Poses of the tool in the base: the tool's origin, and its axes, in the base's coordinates. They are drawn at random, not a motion.
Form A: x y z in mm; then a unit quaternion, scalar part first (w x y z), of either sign.
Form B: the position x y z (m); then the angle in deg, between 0 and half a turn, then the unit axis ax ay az. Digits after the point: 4 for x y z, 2 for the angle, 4 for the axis.
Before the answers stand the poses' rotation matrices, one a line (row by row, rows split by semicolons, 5 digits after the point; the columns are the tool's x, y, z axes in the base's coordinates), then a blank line. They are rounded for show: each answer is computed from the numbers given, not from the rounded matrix.
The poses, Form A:
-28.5, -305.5, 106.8, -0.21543, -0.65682, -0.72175, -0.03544
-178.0, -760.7, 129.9, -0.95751, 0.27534, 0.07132, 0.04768
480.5, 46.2, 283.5, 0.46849, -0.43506, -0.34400, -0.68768
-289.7, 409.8, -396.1, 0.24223, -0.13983, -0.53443, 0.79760
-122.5, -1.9, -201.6, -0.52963, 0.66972, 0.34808, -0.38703
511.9, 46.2, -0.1, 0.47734, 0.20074, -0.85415, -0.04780
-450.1, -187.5, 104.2, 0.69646, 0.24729, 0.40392, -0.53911
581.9, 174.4, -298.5, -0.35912, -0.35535, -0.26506, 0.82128
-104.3, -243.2, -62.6, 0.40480, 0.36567, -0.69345, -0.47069
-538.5, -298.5, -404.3, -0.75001, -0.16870, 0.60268, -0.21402
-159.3, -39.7, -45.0, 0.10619, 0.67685, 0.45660, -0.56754
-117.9, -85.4, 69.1, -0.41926, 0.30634, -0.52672, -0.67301
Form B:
-0.04436 0.93285 0.35753; 0.96339 0.13466 -0.23184; -0.26442 0.33415 -0.90467
0.98528 0.13058 -0.11032; -0.05203 0.84383 0.53408; 0.16284 -0.52048 0.83820
-0.18248 0.94366 0.27604; -0.34502 -0.32436 0.88077; 0.92069 0.06548 0.38477
-0.84355 -0.23694 -0.48196; 0.53586 -0.31142 -0.78477; 0.03585 -0.92026 0.38967
0.45809 0.05627 -0.88712; 0.87621 -0.19665 0.43998; -0.14970 -0.97886 -0.13939
-0.46370 -0.29729 -0.83462; -0.38856 0.91484 -0.10998; 0.79624 0.27330 -0.53973
0.09242 0.95071 0.29600; -0.55117 0.29642 -0.77997; -0.82926 -0.09106 0.55139
-0.48952 0.77826 -0.39331; -0.40150 -0.60155 -0.69060; -0.77406 -0.18015 0.60694
-0.40484 -0.12608 -0.90565; -0.88822 0.28947 0.35675; 0.21718 0.94885 -0.22918
0.18195 -0.52438 -0.83182; 0.11769 0.85147 -0.51102; 0.97624 -0.00492 0.21664
-0.06118 0.73864 -0.67131; 0.49757 -0.56047 -0.66204; -0.86526 -0.37453 -0.33324
-0.46075 -0.88704 0.02933; 0.24162 -0.09357 0.96585; -0.85401 0.45210 0.25744

-0.0285, -0.3055, 0.1068, 155.12, 0.6726, 0.7391, 0.0363
-0.1780, -0.7607, 0.1299, 33.52, -0.9547, -0.2473, -0.1653
0.4805, 0.0462, 0.2835, 124.13, -0.4924, -0.3894, -0.7784
-0.2897, 0.4098, -0.3961, 151.96, -0.1441, -0.5508, 0.8221
-0.1225, -0.0019, -0.2016, 116.04, -0.7896, -0.4104, 0.4563
0.5119, 0.0462, -0.0001, 122.98, 0.2284, -0.9720, -0.0544
-0.4501, -0.1875, 0.1042, 91.71, 0.3446, 0.5629, -0.7513
0.5819, 0.1744, -0.2985, 137.91, 0.3807, 0.2840, -0.8800
-0.1043, -0.2432, -0.0626, 132.24, 0.3999, -0.7584, -0.5148
-0.5385, -0.2985, -0.4043, 82.82, 0.2551, -0.9112, 0.3236
-0.1593, -0.0397, -0.0450, 167.81, 0.6807, 0.4592, -0.5708
-0.1179, -0.0854, 0.0691, 130.42, -0.3374, 0.5802, 0.7413

